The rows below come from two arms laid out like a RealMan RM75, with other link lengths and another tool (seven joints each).
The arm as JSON. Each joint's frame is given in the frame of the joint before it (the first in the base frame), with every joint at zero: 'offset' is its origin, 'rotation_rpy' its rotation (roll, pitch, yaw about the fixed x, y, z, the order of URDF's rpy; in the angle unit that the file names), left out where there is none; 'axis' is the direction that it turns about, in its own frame. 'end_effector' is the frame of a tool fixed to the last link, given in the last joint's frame.
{
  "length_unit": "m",
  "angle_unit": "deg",
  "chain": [
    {
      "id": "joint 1",
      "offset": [
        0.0,
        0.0,
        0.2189
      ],
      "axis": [
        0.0,
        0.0,
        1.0
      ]
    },
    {
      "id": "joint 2",
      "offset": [
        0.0,
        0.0,
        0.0
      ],
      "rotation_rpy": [
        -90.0,
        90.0,
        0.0
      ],
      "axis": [
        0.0,
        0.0,
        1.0
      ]
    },
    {
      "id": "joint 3",
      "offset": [
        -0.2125,
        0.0,
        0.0
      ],
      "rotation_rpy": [
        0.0,
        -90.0,
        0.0
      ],
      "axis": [
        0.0,
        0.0,
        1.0
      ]
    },
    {
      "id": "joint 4",
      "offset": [
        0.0,
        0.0,
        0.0
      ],
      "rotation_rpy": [
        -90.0,
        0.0,
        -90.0
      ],
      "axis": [
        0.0,
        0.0,
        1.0
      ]
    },
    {
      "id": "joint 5",
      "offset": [
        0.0,
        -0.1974,
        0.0
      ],
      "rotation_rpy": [
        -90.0,
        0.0,
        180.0
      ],
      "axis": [
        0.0,
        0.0,
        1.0
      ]
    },
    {
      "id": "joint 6",
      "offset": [
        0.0,
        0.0,
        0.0
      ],
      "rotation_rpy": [
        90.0,
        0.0,
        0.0
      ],
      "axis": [
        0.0,
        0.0,
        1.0
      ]
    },
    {
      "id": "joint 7",
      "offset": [
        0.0,
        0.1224,
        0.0
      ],
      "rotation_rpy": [
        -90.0,
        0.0,
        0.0
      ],
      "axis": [
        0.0,
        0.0,
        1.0
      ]
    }
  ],
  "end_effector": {
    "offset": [
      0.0,
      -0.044,
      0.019
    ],
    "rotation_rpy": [
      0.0,
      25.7,
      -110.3
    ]
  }
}
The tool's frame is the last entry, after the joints.
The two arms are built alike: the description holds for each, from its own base.
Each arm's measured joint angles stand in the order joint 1, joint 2, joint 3, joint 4, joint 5, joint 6, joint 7.
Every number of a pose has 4 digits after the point.
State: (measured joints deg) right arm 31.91 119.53 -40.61 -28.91 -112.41 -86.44 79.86; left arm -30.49 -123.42 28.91 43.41 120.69 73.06 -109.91
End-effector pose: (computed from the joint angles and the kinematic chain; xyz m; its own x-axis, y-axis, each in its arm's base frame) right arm 0.1962 0.2572 -0.0283 -0.0470 -0.9852 0.1650 -0.8600 0.1240 0.4951; left arm -0.2127 0.3130 0.0113 0.8035 -0.4128 0.4289 -0.0377 -0.7543 -0.6554
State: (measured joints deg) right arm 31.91 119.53 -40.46 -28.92 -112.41 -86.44 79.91; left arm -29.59 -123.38 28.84 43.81 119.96 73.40 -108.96
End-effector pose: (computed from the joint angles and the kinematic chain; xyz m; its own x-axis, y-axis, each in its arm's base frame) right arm 0.1962 0.2575 -0.0280 -0.0487 -0.9854 0.1634 -0.8590 0.1248 0.4965; left arm -0.2161 0.3101 0.0137 0.8032 -0.4213 0.4212 -0.0421 -0.7454 -0.6653
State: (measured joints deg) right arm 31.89 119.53 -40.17 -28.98 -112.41 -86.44 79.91; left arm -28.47 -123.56 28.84 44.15 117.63 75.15 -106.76
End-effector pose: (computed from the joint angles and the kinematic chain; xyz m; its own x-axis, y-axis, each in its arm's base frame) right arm 0.1964 0.2580 -0.0274 -0.0506 -0.9860 0.1591 -0.8578 0.1245 0.4986; left arm -0.2155 0.3041 0.0162 0.7804 -0.4554 0.4285 -0.0544 -0.7321 -0.6790
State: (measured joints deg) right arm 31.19 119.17 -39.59 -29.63 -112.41 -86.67 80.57; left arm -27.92 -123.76 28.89 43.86 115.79 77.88 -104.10
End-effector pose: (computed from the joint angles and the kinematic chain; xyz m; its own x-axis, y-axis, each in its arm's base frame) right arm 0.2001 0.2583 -0.0226 -0.0686 -0.9866 0.1483 -0.8555 0.1347 0.4999; left arm -0.2113 0.2967 0.0154 0.7441 -0.4971 0.4462 -0.0804 -0.7298 -0.6789
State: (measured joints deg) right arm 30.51 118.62 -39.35 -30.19 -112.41 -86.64 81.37; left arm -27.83 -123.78 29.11 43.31 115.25 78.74 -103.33
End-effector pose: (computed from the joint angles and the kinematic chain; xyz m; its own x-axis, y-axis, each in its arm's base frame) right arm 0.2046 0.2589 -0.0176 -0.0897 -0.9862 0.1390 -0.8560 0.1477 0.4955; left arm -0.2098 0.2940 0.0136 0.7309 -0.5060 0.4580 -0.0858 -0.7339 -0.6739
